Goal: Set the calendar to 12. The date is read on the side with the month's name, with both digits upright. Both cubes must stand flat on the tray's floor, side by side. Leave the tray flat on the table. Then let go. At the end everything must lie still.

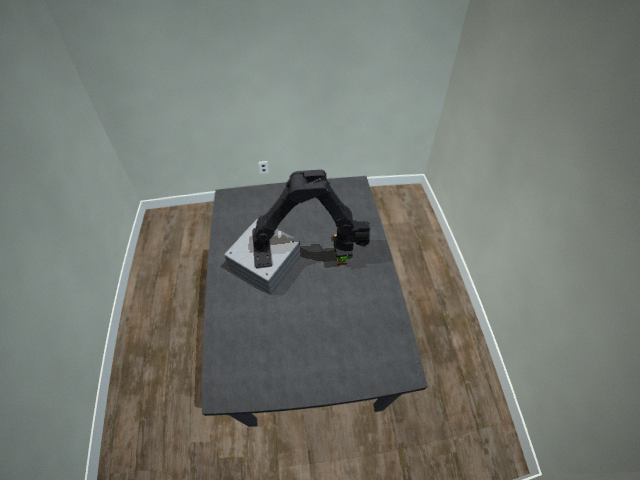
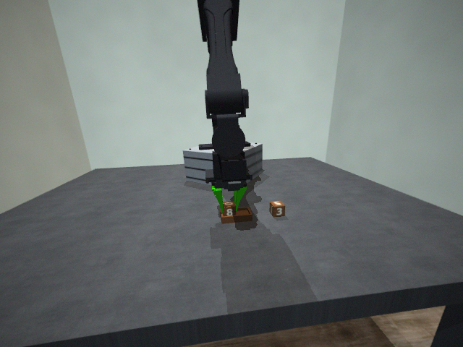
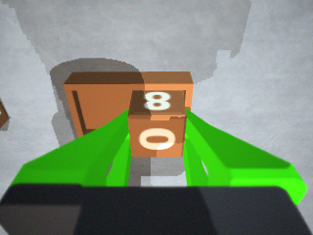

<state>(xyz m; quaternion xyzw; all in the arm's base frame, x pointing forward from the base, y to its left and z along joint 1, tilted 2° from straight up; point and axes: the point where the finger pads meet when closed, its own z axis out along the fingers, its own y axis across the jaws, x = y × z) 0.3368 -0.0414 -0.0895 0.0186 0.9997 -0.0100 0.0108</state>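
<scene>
The brown tray lies 2 cm to the left of my hand and 2 cm below it.
</scene>
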